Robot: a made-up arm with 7 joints. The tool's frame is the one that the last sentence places.
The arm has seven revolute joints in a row. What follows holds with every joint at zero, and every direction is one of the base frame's.
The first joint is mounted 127 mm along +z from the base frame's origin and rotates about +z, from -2.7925 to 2.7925 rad.
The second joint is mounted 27 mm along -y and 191 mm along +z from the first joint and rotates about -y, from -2.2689 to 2.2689 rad.
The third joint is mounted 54 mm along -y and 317 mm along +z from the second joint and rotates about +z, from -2.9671 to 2.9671 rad.
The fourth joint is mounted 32 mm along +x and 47 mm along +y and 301 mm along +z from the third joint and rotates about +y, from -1.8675 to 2.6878 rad.
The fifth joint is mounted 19 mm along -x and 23 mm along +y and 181 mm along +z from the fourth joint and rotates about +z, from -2.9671 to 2.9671 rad.
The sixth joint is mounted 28 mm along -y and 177 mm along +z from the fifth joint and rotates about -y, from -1.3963 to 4.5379 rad.
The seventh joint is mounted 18 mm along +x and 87 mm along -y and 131 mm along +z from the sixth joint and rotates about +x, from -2.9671 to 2.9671 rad.
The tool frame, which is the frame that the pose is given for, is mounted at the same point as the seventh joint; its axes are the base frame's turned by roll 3.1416, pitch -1.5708 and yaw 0 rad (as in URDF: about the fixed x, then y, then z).
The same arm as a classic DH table. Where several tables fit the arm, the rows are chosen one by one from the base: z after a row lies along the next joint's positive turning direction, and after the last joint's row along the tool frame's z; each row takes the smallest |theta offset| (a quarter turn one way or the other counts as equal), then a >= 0, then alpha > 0; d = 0 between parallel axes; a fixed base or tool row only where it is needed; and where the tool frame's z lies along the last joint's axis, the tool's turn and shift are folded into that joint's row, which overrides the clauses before.
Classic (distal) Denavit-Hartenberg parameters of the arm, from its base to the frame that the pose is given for. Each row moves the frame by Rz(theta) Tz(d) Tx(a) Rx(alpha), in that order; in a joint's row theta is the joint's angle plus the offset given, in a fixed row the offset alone. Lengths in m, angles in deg.
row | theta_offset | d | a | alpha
joint 1 | 0 | 0.318 | 0 | 90
joint 2 | 0 | 0.081 | 0 | -90
joint 3 | 0 | 0.618 | 0.032 | -90
joint 4 | 0 | 0.07 | -0.019 | 90
joint 5 | 0 | 0.358 | 0 | 90
joint 6 | 90 | 0.115 | 0.131 | 90
joint 7 | 0 | 0.018 | 0 | 0
Joint limits (deg, base to tool): -160..160 -130..130 -170..170 -107..154 -170..170 -80..260 -170..170

